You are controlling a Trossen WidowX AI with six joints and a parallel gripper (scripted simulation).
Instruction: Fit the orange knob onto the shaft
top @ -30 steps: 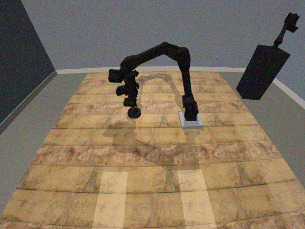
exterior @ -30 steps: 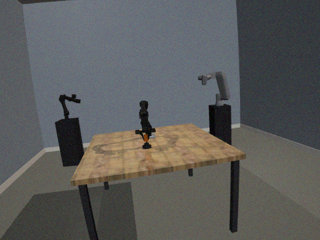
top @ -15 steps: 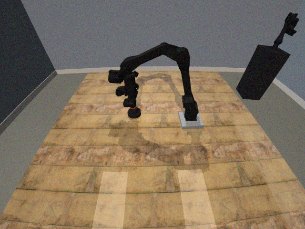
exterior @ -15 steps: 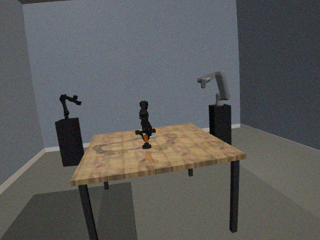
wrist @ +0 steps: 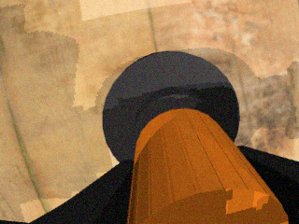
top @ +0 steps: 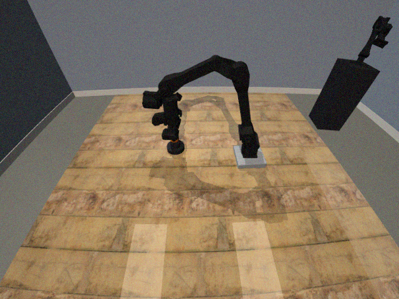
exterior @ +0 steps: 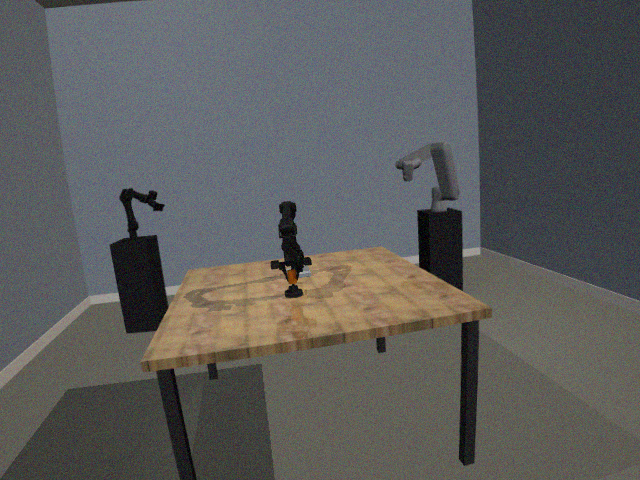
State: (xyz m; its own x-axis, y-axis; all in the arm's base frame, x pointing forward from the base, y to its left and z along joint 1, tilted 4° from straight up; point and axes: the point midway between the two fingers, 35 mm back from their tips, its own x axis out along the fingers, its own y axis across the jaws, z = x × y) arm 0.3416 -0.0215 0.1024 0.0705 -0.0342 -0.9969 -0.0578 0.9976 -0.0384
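Right now my gripper tip is 2 cm below the orange knob. Also, from my gripper tip: pedestal: 4 cm below.
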